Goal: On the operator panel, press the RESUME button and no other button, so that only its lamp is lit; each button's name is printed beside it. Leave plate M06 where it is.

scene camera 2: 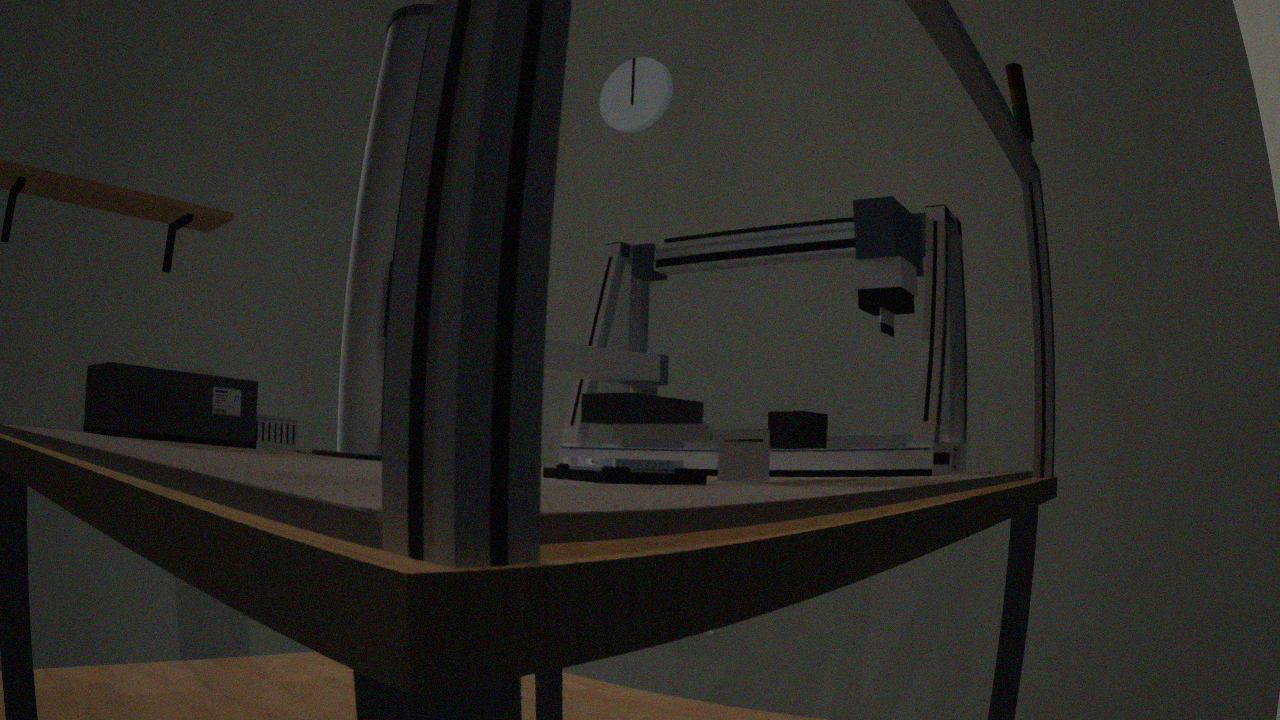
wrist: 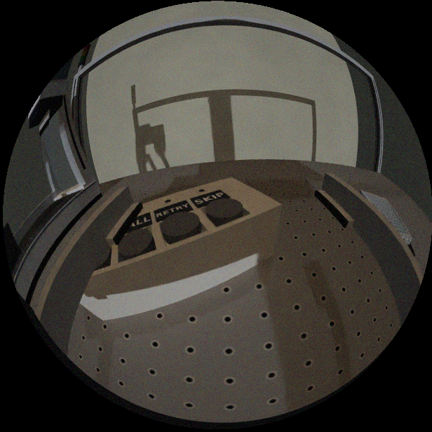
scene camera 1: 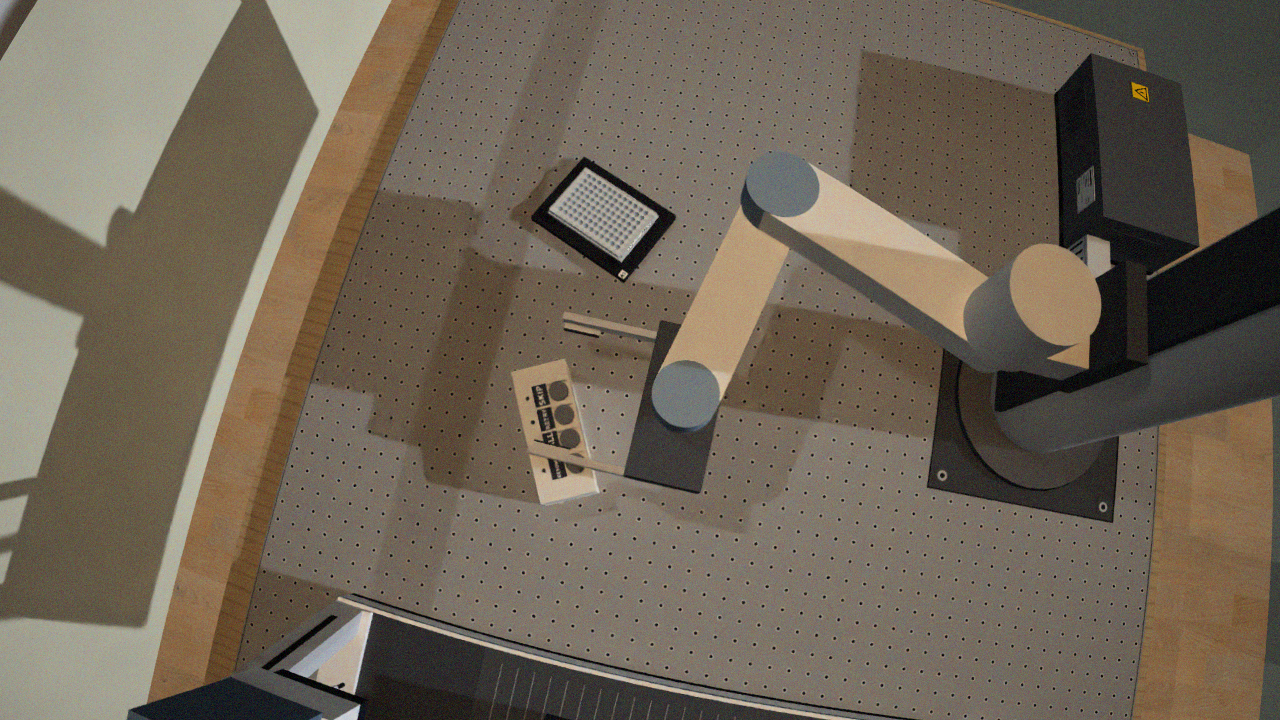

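Seen in the pictures: gripper, between the fingertips: (scene camera 2: 739, 433) (scene camera 1: 546, 382); arm's base, origin of its link: (scene camera 1: 1029, 402).
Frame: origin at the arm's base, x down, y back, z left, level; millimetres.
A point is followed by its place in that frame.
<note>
The tan operator panel (scene camera 1: 547, 490) @(z 255, x -66, y -624 mm) (scene camera 2: 742, 460) @(z 109, x -41, y -673 mm) (wrist: 200, 260) has dark round buttons in a row. SKIP (scene camera 1: 558, 390) @(z 135, x -69, y -640 mm) (wrist: 224, 211), RETRY (scene camera 1: 563, 413) @(z 161, x -69, y -627 mm) (wrist: 181, 225) and CALL (scene camera 1: 569, 437) @(z 187, x -67, y -614 mm) (wrist: 136, 242) show. The RESUME button (wrist: 104, 260) is at the near-left end in the wrist view, mostly behind the left finger, which also hides its name. The small lamps that show are dark. My gripper (scene camera 1: 550, 385) @(z 130, x -77, y -655 mm) (wrist: 229, 185) is open and empty; in scene camera 1 one finger crosses over the RESUME end, the other is beyond the SKIP end. White plate M06 (scene camera 1: 602, 213) @(z -121, x -36, y -650 mm) (wrist: 387, 212) lies in a black holder (scene camera 1: 664, 217) @(z -139, x -24, y -567 mm).
A dark control box (scene camera 1: 1141, 156) @(z -375, x -128, y 110 mm) (scene camera 2: 170, 402) @(z -430, x -76, y 34 mm) stands near the arm's base plate (scene camera 1: 957, 497) @(z 155, x -13, y -103 mm). A gantry machine (scene camera 2: 760, 255) @(z 623, x -457, y -417 mm) with a dark bed (scene camera 1: 429, 662) stands on the panel's RESUME side. A frame post (scene camera 2: 469, 295) @(z -722, x -86, y -1044 mm) stands at the table corner. A small dark block (scene camera 2: 796, 429) @(z 515, x -98, y -555 mm) appears behind the panel in scene camera 2.
</note>
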